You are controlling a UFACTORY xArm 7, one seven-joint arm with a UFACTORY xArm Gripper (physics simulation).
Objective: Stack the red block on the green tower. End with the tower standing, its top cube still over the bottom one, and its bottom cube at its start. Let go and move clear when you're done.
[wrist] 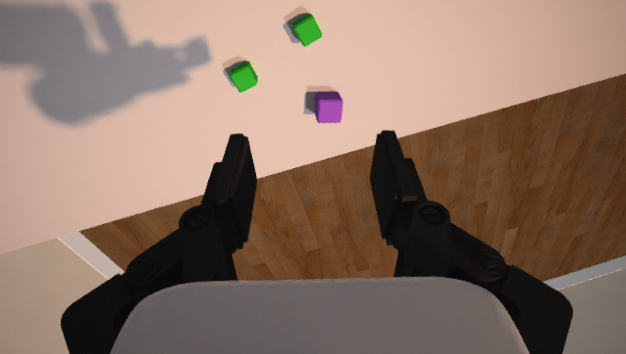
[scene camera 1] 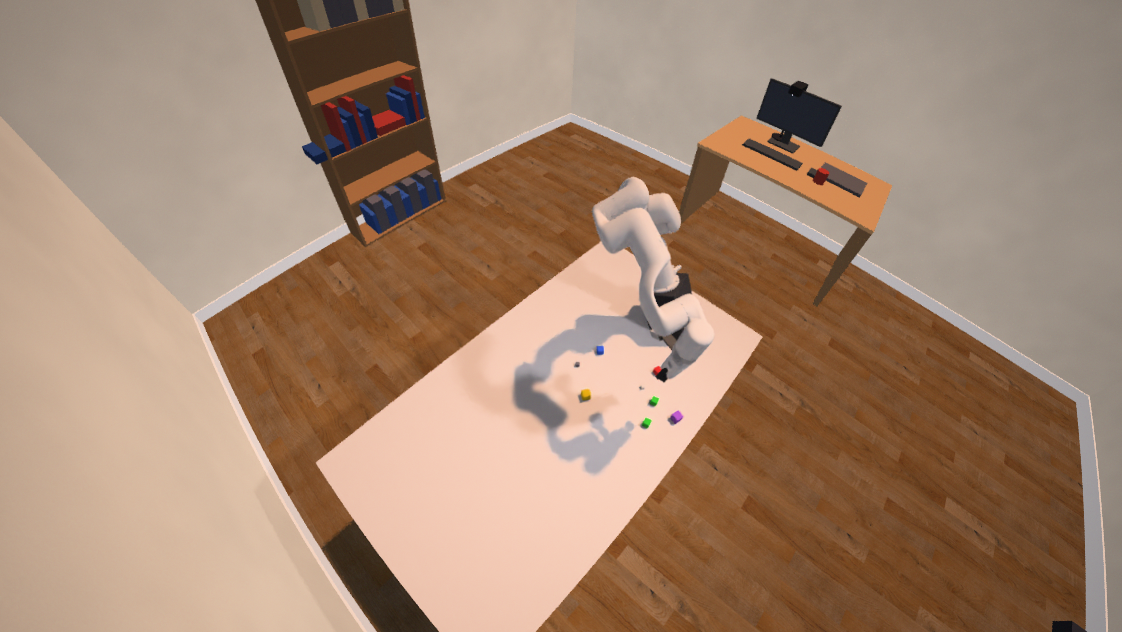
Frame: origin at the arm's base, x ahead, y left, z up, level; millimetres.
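Seen in the pictures: gripper, fingertip midpoint: [wrist: 312, 155]; arm's base, origin of the base link: [scene camera 1: 663, 283].
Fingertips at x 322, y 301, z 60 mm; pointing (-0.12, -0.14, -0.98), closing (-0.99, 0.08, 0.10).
Offsets run from my fingertips to a thing's top centre. Level surfaces: height alone.
The red block @(127 mm back, 92 mm right, 233 mm down) [scene camera 1: 657, 370] shows beside the fingertips in the scene view, partly hidden by them; whether it rests on the mat is hard to tell. It does not show in the wrist view. One green block @(24 mm back, 10 mm right, 233 mm down) [scene camera 1: 654, 401] [wrist: 307, 30] and another green block @(59 mm ahead, 33 mm left, 233 mm down) [scene camera 1: 646, 423] [wrist: 243, 76] lie apart on the mat, not stacked. My gripper [scene camera 1: 661, 376] [wrist: 312, 155] is open and empty, above the mat, on the robot's side of the green blocks in the scene view.
A purple block @(41 mm back, 87 mm left, 226 mm down) [scene camera 1: 676, 416] [wrist: 329, 107] lies near the green ones, close to the edge of the pale mat @(258 mm down) [scene camera 1: 471, 471] [wrist: 450, 60]. A yellow block @(158 mm ahead, 186 mm right, 228 mm down) [scene camera 1: 585, 394], a blue block @(13 mm back, 299 mm right, 233 mm down) [scene camera 1: 599, 350] and small grey pieces @(96 mm ahead, 306 mm right, 242 mm down) [scene camera 1: 577, 364] @(35 mm back, 81 mm right, 243 mm down) [scene camera 1: 641, 387] lie farther in.
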